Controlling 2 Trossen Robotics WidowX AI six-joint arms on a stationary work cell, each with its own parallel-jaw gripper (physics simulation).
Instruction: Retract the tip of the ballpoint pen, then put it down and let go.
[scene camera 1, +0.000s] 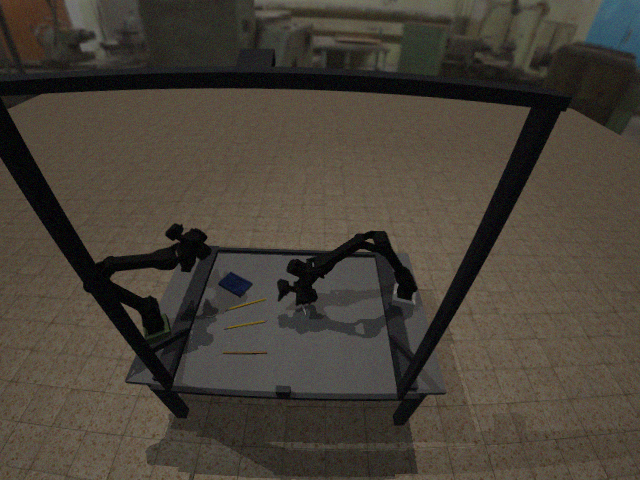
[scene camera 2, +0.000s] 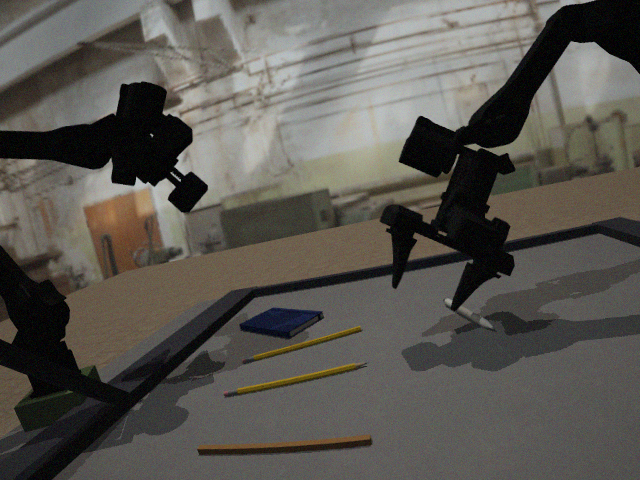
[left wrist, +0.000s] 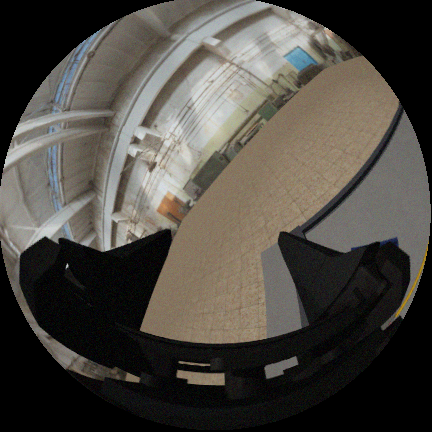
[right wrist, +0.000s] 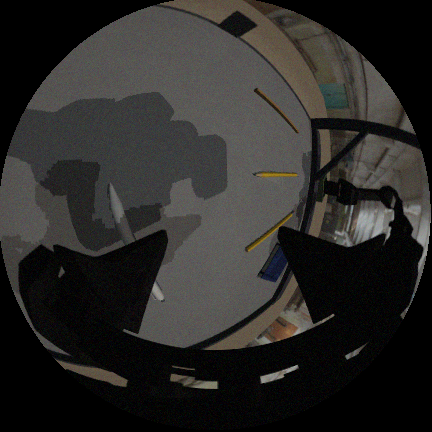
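Seen in the pictures: left gripper, fingertip midpoint: (scene camera 2: 172, 173) (left wrist: 226, 236); right gripper, fingertip midpoint: (scene camera 1: 287, 302) (scene camera 2: 424, 299) (right wrist: 223, 234); left arm's base at its link origin: (scene camera 1: 155, 326) (right wrist: 324, 186); right arm's base at its link origin: (scene camera 1: 404, 293).
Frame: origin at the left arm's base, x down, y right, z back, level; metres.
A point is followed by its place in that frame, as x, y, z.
A white ballpoint pen (scene camera 1: 305, 310) {0.030, 0.199, -0.603} (scene camera 2: 471, 315) {0.030, 0.169, -0.602} (right wrist: 117, 212) {0.029, 0.196, -0.601} lies on the grey table, its pointed end in the shadow of my right arm. One finger covers part of it in the right wrist view. I cannot make out whether its tip is out. My right gripper (scene camera 2: 424, 298) {-0.013, 0.154, -0.538} (right wrist: 223, 234) {-0.013, 0.154, -0.538} is open and empty above the table, with one finger in front of the pen in scene camera 2. My left gripper (left wrist: 226, 236) {-0.283, -0.178, -0.259} is open and empty, raised high over the left edge of the table, far from the pen.
A blue book (scene camera 1: 235, 283) {0.028, -0.094, -0.381} (scene camera 2: 281, 322) {0.028, -0.070, -0.378} lies at the back left of the table (scene camera 1: 320, 366) {0.040, 0.454, -0.532}. Two yellow pencils (scene camera 2: 305, 344) {0.035, 0.043, -0.388} (scene camera 2: 297, 379) {0.035, 0.144, -0.348} and a brown stick (scene camera 2: 284, 445) {0.033, 0.266, -0.301} lie nearer the front. Dark frame posts (scene camera 1: 491, 227) {-0.762, 0.703, -0.715} rise around the table.
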